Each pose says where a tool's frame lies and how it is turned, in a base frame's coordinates. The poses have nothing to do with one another.
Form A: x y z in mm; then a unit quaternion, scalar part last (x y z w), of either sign.
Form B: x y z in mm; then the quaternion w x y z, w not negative. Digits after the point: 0 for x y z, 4 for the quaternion.
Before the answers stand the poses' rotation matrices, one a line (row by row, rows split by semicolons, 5 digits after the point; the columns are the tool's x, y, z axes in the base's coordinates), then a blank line. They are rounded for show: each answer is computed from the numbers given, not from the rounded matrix.
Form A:
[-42 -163 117 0.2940 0.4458 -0.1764 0.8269]
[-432 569 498 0.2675 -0.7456 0.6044 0.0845]
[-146 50 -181 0.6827 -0.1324 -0.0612 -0.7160]
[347 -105 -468 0.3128 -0.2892 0.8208 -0.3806]
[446 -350 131 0.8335 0.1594 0.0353 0.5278]
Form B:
0.54032 0.55383 0.63351; -0.02960 0.76491 -0.64346; -0.84094 0.32892 0.42968
-0.84259 -0.50108 0.19736; -0.29678 0.12621 -0.94657; 0.44940 -0.85615 -0.25506
0.95745 -0.26841 0.10603; -0.09314 0.06036 0.99382; -0.27316 -0.96141 0.03279
-0.51462 0.44385 0.73360; -0.80568 -0.54304 -0.23664; 0.29334 -0.71282 0.63706
0.94669 0.22847 0.22712; 0.30300 -0.39201 -0.86863; -0.10942 0.89114 -0.44033

[-42 -163 117 0.8269 0.2940 0.4458 -0.1764]
[-432 569 498 0.0845 0.2675 -0.7456 0.6044]
[-146 50 -181 0.7160 -0.6827 0.1324 0.0612]
[347 -105 -468 0.3806 -0.3128 0.2892 -0.8208]
[446 -350 131 0.5278 0.8335 0.1594 0.0353]

